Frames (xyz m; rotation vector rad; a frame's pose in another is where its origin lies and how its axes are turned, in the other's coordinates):
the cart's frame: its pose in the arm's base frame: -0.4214 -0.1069 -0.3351 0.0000 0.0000 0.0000
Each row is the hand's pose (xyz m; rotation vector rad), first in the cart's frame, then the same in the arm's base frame.
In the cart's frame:
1: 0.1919 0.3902 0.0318 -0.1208 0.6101 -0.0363
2: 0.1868 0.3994 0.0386 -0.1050 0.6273 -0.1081
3: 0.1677 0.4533 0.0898 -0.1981 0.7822 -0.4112
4: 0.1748 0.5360 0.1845 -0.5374 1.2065 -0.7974
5: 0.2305 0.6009 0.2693 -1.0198 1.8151 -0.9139
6: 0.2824 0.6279 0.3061 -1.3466 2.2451 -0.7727
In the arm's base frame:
1: -0.2295 0.2833 -0.3033 -0.1208 0.6101 -0.0363
2: -0.2346 0.2925 -0.2965 -0.1050 0.6273 -0.1081
3: -0.2537 0.3464 -0.2453 -0.1981 0.7822 -0.4112
4: -0.2466 0.4291 -0.1506 -0.5374 1.2065 -0.7974
5: -0.1909 0.4940 -0.0658 -1.0198 1.8151 -0.9139
6: -0.1390 0.5210 -0.0290 -1.3466 2.2451 -0.7727

